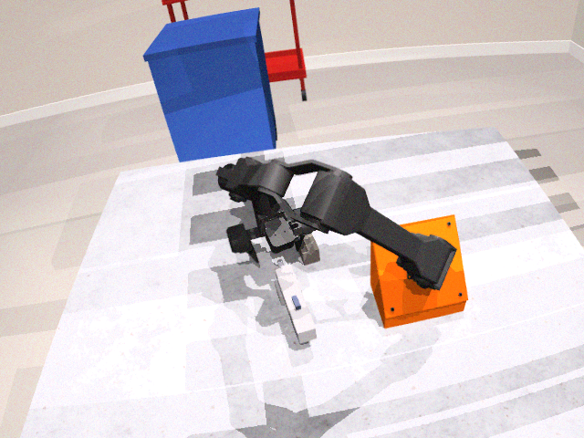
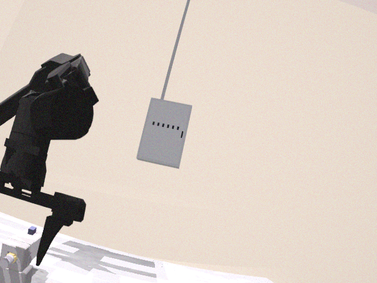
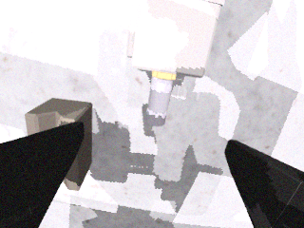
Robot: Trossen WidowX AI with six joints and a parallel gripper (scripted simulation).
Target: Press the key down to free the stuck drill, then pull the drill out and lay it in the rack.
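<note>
Right now my gripper tip is 20 mm past the yellow drill, 70 mm to the right of it and 10 mm above it. Also, from my gripper tip: small blue key 40 mm behind, 150 mm to the left, 10 mm below; then housing block 30 mm behind, 120 mm to the left, 10 mm below.
</note>
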